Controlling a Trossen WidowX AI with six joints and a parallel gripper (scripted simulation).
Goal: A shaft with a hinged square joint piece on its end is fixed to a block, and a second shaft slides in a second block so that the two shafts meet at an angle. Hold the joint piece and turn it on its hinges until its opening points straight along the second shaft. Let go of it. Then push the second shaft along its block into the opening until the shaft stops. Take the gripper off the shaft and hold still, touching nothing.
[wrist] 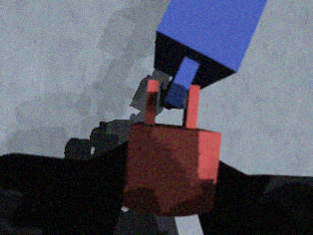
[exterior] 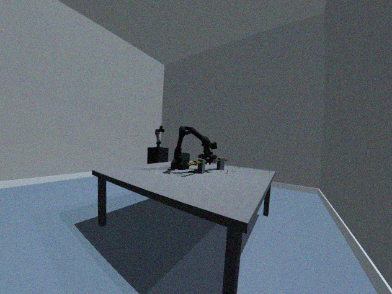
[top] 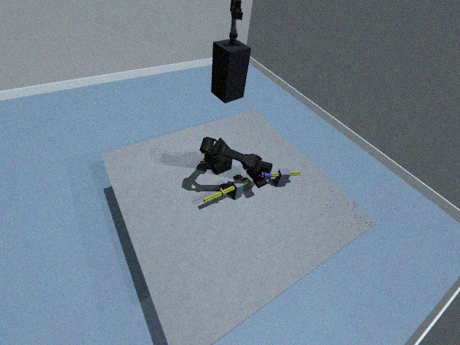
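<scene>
My gripper tip is now 10 mm to the right of the red square joint piece and 40 mm below it.
</scene>
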